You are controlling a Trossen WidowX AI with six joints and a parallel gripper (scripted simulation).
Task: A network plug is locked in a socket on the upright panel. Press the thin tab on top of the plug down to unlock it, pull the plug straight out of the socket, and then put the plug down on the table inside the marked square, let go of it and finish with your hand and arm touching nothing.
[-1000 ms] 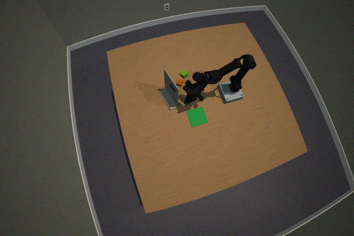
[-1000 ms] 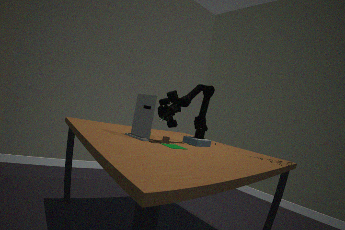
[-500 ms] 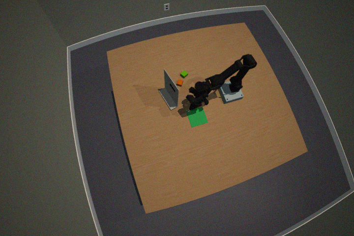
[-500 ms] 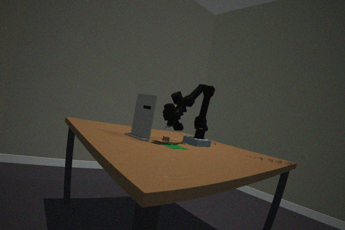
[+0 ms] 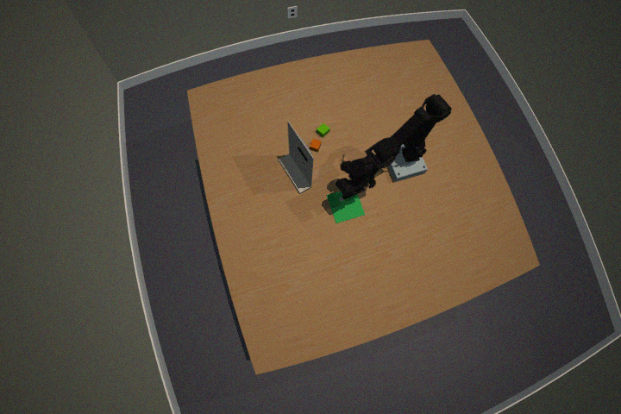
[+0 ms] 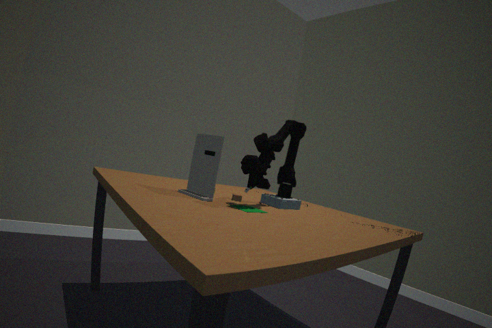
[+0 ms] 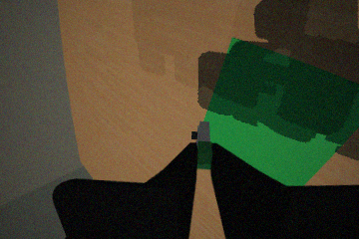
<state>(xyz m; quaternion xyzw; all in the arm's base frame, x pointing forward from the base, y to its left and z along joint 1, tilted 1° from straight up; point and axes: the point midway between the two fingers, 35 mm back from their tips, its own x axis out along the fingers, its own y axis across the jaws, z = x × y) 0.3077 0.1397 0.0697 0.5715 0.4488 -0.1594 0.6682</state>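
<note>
My gripper tip is now 2 cm past the green marked square and 8 cm above it. From my gripper tip the other things lie so: grey upright panel 14 cm ahead, 16 cm to the right, 4 cm above; then network plug 1 cm ahead; then brown block 7 cm behind, 19 cm to the right, 7 cm below.
</note>
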